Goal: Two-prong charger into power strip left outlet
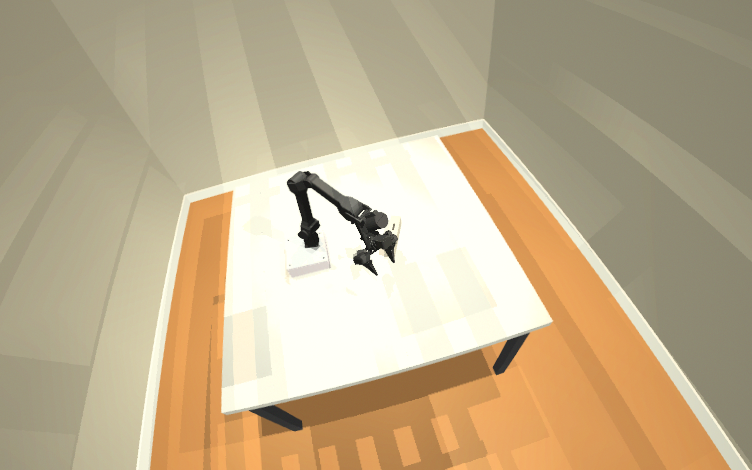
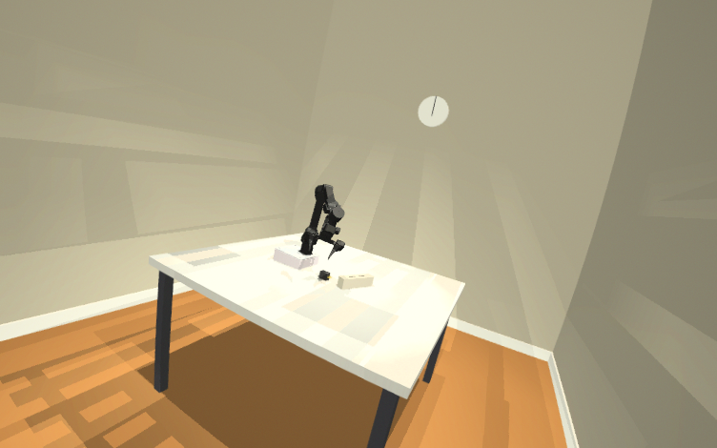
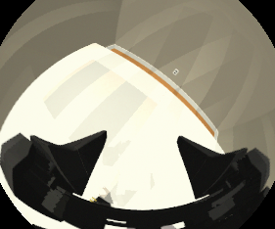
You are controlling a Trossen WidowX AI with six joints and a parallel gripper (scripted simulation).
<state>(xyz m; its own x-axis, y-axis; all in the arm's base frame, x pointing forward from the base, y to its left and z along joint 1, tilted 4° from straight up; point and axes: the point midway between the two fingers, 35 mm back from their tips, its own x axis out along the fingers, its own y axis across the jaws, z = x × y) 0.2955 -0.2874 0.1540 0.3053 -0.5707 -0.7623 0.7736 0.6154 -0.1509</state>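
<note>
The dark two-prong charger lies 7 cm behind my gripper tip, 21 cm to the left of it and 16 cm below it.
</note>
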